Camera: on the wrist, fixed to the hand. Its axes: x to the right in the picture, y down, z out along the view.
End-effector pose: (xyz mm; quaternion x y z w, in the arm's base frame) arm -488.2 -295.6 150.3 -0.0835 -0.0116 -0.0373 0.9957
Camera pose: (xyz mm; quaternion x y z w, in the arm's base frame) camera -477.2 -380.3 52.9 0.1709 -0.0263 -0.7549 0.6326
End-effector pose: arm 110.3 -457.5 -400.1 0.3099 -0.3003 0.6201 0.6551
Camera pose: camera 178.2 -365.2 -460.6 0.5291 0.2001 0.0000 0.8246
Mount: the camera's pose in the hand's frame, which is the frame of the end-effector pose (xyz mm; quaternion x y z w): 14.2 -66.3 -110.4 0.2152 0.0506 -0.7323 0.6441
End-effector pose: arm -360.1 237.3 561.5 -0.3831 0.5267 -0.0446 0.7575
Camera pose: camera -423.4 125.1 575.5 -0.4672 0.0874 -0.7162 0.5110
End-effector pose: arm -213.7 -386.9 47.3 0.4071 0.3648 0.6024 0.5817
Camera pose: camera -287.8 -365.2 -56.7 0.0898 0.6921 -0.0959 0.7097
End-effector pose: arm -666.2 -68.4 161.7 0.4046 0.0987 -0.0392 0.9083
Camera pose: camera -678.6 -30.7 38.4 0.3858 0.3974 -0.6912 0.4643
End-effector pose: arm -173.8 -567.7 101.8 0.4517 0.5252 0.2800 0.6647
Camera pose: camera -281.4 -550.7 31.7 0.0352 0.7629 -0.3966 0.5094
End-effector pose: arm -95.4 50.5 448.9 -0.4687 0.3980 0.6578 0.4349
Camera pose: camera -5.5 -29.3 400.6 -0.5331 0.0767 -0.0042 0.8426
